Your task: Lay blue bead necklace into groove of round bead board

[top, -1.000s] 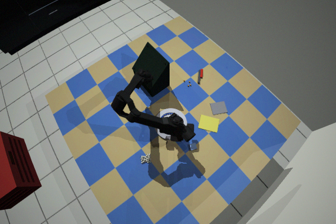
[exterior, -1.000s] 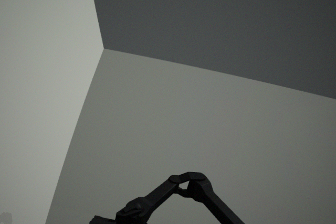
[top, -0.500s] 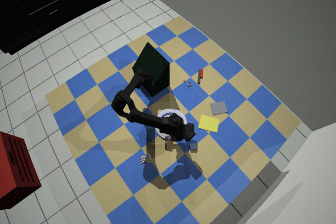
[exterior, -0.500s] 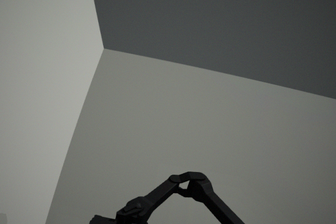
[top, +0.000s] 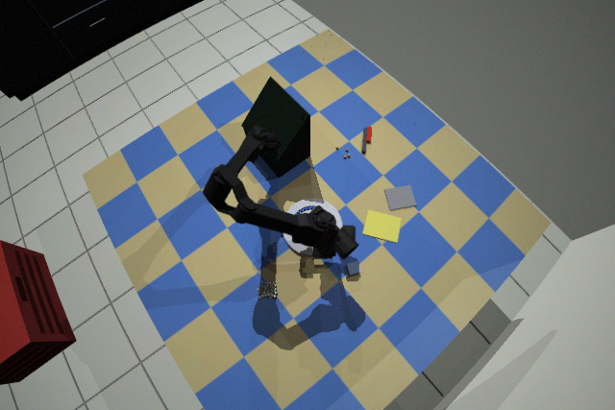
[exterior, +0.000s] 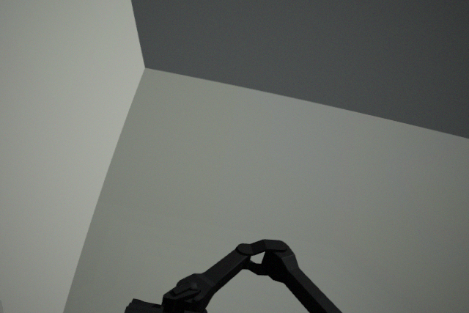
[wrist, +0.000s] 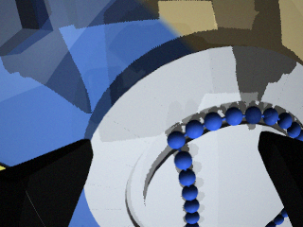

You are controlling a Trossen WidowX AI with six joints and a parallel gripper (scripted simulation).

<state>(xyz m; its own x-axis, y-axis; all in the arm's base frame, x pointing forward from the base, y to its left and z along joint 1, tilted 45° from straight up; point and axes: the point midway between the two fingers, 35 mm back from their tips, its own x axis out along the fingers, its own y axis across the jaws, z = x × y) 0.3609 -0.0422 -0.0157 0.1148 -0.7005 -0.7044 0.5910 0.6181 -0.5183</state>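
Right now the round white bead board is 60 mm behind my gripper tip and 10 mm below it. From my gripper tip the other things lie so: small blue cube 130 mm ahead, 40 mm to the left, 10 mm below; then grey square 320 mm to the left, 20 mm below, 10 mm ahead; then yellow pad 200 mm to the left, 60 mm ahead, 20 mm below.
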